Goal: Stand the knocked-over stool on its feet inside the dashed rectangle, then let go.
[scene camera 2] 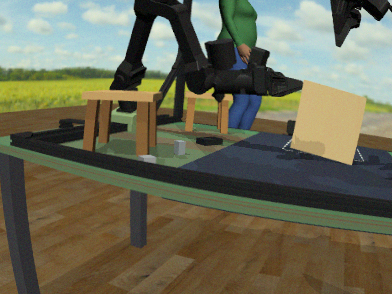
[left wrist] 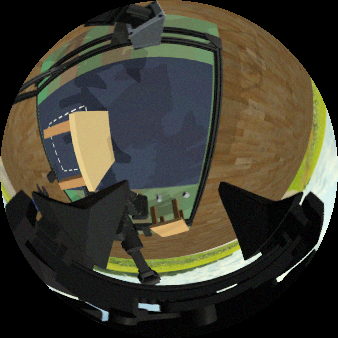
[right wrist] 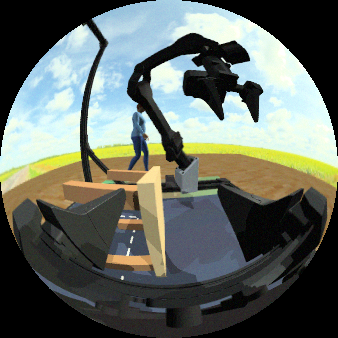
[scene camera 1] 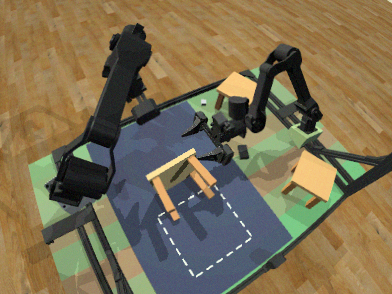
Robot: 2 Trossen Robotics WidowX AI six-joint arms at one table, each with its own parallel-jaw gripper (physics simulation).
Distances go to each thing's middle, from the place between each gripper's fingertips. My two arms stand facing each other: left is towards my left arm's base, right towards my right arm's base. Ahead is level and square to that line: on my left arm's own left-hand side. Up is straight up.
The pale wooden stool (scene camera 2: 328,123) is 9 cm behind my right hand, 8 cm below it and 5 cm to the left of it.
My left gripper is now 200 mm past the pale wooden stool, 170 mm above it and 60 mm to the left of it.
